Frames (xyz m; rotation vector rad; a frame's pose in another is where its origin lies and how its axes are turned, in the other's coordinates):
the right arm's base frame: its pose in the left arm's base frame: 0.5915 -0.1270 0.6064 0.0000 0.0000 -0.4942
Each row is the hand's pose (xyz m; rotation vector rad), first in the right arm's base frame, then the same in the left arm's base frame.
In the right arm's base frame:
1: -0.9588 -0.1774 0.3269 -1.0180 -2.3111 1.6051
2: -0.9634 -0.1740 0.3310 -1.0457 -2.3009 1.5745
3: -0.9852 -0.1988 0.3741 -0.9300 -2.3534 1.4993
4: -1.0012 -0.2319 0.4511 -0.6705 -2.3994 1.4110
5: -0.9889 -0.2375 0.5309 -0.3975 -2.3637 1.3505
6: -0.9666 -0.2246 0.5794 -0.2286 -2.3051 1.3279
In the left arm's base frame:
1: -0.3367 0.1716 0.9333 -1.4437 -1.8525 1.3965
2: -0.3392 0.1768 0.9374 -1.4687 -1.8399 1.3664
3: -0.3701 0.1653 0.9805 -1.3815 -1.9211 1.2918
4: -0.3999 0.1437 1.0575 -1.1626 -2.0324 1.1936
5: -0.3917 0.1330 1.1373 -0.9094 -2.0713 1.1103
6: -0.3660 0.1338 1.1858 -0.7428 -2.0608 1.0692

